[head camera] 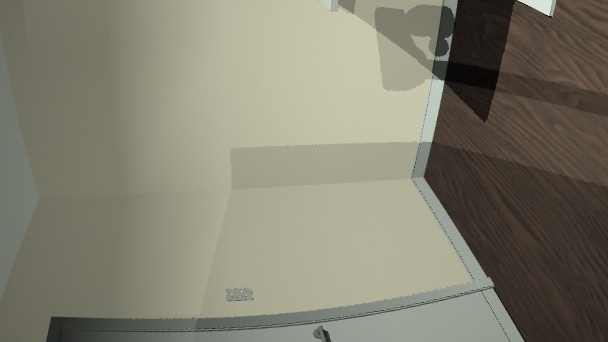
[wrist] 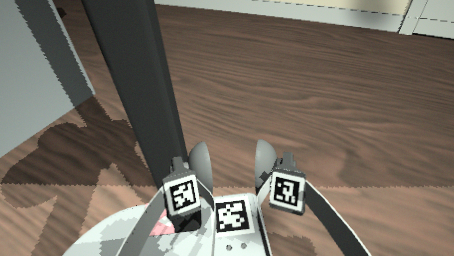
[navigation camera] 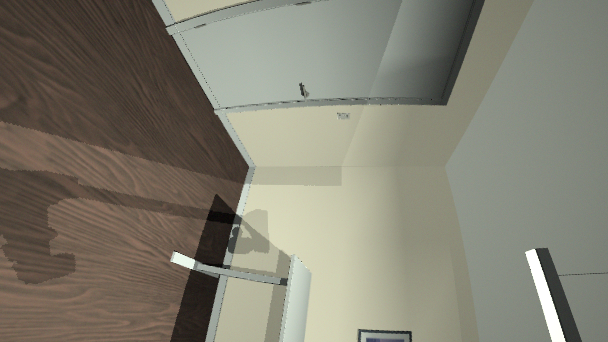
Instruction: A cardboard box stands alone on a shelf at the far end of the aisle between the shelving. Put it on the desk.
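Places are measured from the robot's base along level axes (x ahead, y left, z up), in centimetres.
Pixels of known places: gripper, fingertip midpoint: [wrist: 232, 159].
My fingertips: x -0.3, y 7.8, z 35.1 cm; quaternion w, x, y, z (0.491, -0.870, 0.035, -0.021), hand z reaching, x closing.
Behind a point stands the place of what it marks.
The desk shows in part: its pale top [navigation camera: 298, 300] {y -81.0, x 135.0, z 95.0 cm} and a leg with a white foot are at the lower middle of the navigation view, and a small corner of the desk [head camera: 330, 4] {y -45.2, x 125.4, z 95.0 cm} shows at the top edge of the head view. My gripper [wrist: 232, 159] {y 7.8, x -0.3, z 35.1 cm} is open in the wrist view, with wooden floor visible between its two fingertips and no object between them. The cardboard box does not show in these views.
A door [head camera: 400, 322] {y 72.4, x 168.0, z 56.6 cm} [navigation camera: 300, 60] {y 88.2, x 143.0, z 93.4 cm} is in the wall near the room corner. A grey panel [wrist: 35, 95] {y 61.9, x -55.3, z 10.8 cm} stands at the left of the wrist view, beside my dark mast [wrist: 135, 65] {y 11.6, x -6.5, z 41.8 cm}. A framed picture [navigation camera: 385, 338] {y -130.8, x 163.4, z 162.6 cm} and a ceiling light [navigation camera: 545, 295] {y -42.6, x 80.5, z 207.7 cm} also show.
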